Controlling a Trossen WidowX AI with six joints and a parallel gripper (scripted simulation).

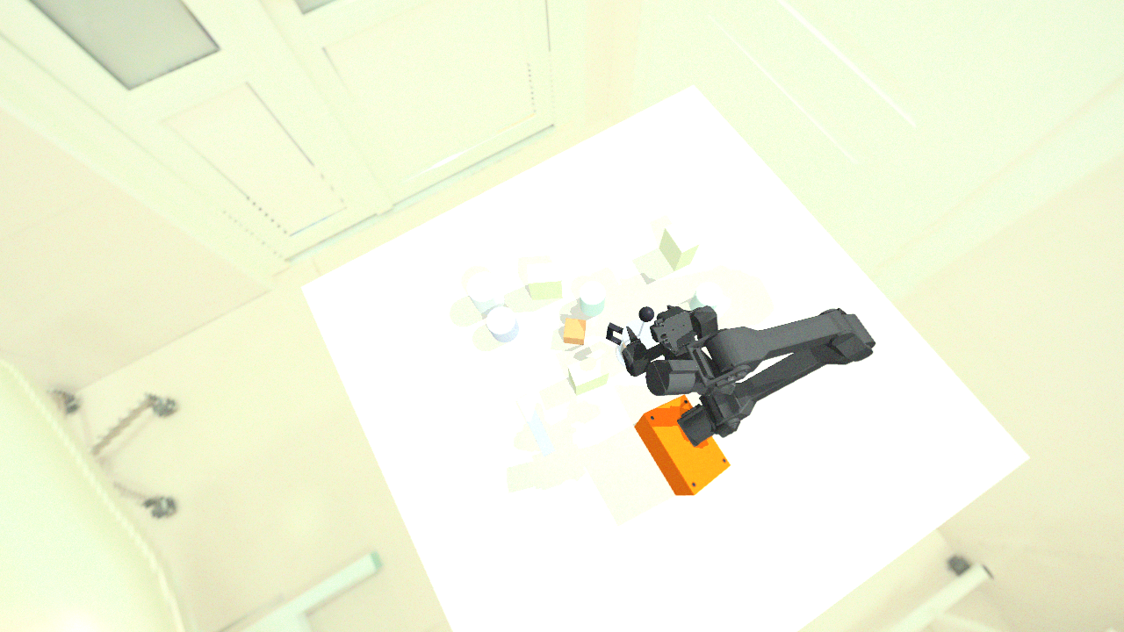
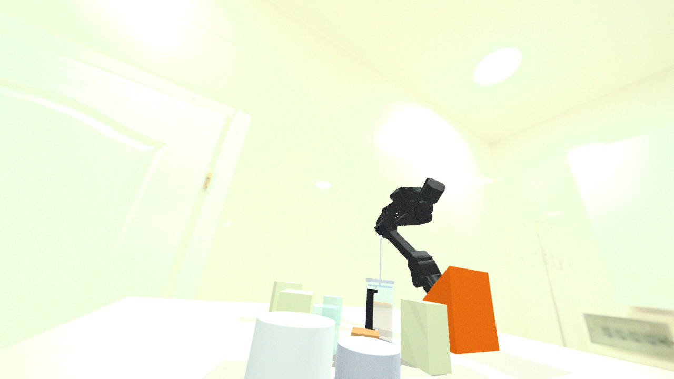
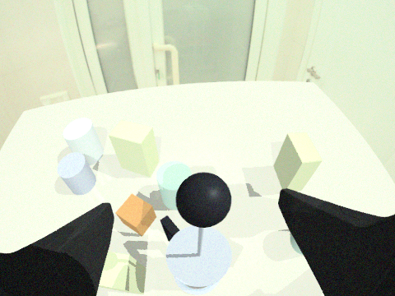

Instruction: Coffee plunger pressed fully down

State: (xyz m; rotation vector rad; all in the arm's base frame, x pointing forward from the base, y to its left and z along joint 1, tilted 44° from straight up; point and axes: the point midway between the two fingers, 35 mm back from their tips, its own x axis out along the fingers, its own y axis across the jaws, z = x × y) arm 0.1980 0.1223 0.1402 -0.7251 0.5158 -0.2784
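The coffee press is 20 mm ahead of my gripper tip and 150 mm below it. Round my gripper tip: orange cube 130 mm ahead, 90 mm to the left, 260 mm below.
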